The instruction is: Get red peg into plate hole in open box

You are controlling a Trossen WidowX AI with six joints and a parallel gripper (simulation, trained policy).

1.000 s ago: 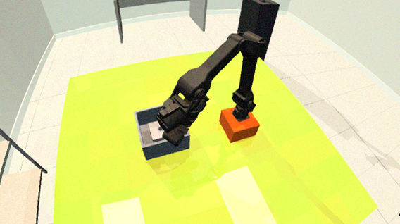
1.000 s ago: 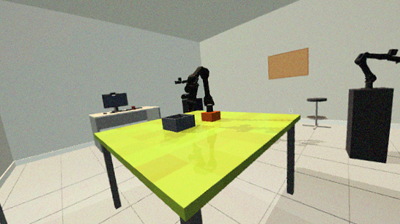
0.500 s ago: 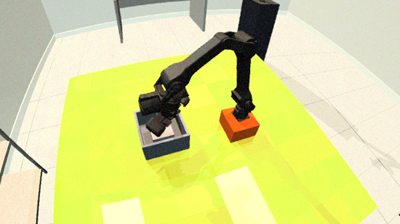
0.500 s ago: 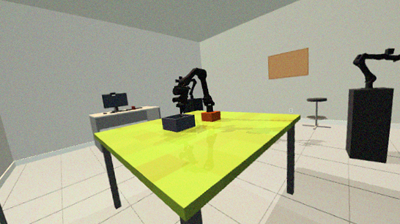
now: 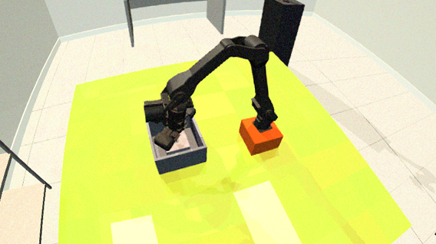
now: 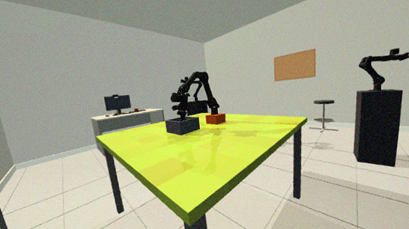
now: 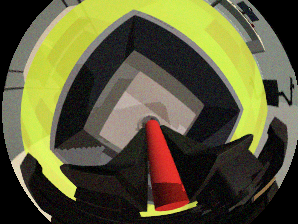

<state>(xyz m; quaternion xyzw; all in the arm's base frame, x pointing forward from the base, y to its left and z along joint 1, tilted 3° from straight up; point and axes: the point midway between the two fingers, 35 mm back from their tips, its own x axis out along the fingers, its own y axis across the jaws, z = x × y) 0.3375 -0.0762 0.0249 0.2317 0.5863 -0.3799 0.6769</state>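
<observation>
The red peg lies 4 cm above my gripper tip. From my gripper tip the other things lie so: dark grey box (5 cm below); plate (3 cm below).
</observation>
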